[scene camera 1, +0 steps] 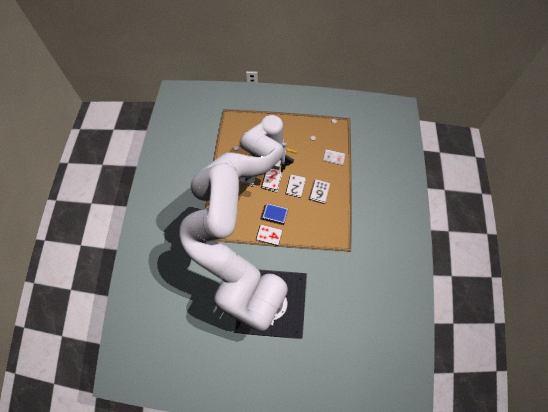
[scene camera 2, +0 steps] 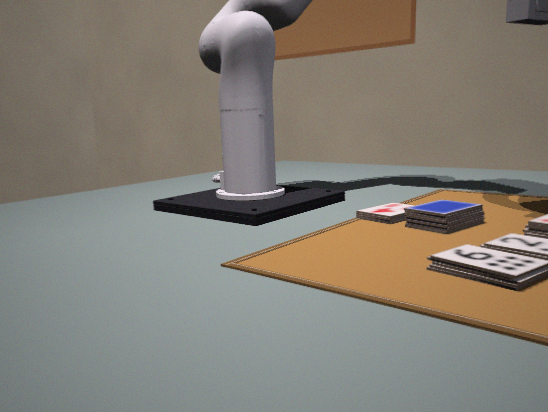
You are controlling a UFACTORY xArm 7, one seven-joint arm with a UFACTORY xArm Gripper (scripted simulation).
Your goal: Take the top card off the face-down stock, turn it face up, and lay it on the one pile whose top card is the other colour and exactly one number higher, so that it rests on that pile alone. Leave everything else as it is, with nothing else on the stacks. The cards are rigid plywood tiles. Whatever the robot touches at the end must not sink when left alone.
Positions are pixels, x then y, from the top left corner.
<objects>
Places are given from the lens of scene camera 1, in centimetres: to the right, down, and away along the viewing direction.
brown mat (scene camera 1: pixel 309 223): 14, 7, 148
</objects>
